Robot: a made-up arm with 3 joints.
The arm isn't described. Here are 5 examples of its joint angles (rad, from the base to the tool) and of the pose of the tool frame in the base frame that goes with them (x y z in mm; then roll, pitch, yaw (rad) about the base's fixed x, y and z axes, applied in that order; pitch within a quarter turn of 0, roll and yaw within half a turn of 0).
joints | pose
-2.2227 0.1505 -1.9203 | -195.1 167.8 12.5 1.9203 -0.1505 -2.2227
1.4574 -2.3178 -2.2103 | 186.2 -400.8 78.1 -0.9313 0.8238 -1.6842
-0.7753 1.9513 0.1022 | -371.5 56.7 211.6 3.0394 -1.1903 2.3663
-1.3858 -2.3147 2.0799 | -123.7 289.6 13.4 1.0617 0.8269 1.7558
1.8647 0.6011 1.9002 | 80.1 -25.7 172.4 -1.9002 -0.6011 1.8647
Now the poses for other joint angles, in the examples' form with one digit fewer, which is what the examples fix.
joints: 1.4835 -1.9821 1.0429
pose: 103 -191 -63 2.099 1.159 -1.658
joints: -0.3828 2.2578 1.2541
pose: -328 24 185 1.887 -0.884 2.759
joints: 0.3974 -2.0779 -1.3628
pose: -169 -383 -3 -1.779 1.064 -2.744
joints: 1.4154 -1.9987 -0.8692
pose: 247 -287 -35 -2.272 1.143 -1.726
